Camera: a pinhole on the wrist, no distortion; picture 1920 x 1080 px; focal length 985.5 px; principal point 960.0 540.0 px. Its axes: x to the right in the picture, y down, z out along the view. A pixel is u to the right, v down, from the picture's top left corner.
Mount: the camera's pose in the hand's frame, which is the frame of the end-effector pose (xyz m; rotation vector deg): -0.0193 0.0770 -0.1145 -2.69 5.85 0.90
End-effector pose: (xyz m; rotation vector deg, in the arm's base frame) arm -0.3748 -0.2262 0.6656 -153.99 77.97 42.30
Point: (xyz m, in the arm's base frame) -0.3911 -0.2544 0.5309
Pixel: 1229.1 196.4
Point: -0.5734 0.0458 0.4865
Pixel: 323.4 190.2
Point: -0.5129 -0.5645 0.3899
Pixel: 1729.5 986.2
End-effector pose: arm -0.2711 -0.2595 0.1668 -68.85 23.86 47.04
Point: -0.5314 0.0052 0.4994
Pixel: 251.4 365.8
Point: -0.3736 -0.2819 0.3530
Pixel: outside the picture
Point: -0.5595 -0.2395 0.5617
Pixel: outside the picture
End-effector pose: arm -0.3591 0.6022 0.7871 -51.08 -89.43 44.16
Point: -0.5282 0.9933 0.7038
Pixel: 1862.0 979.7
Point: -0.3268 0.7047 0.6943
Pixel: 1430.1 1033.0
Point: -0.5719 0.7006 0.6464
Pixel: 1014.3 670.8
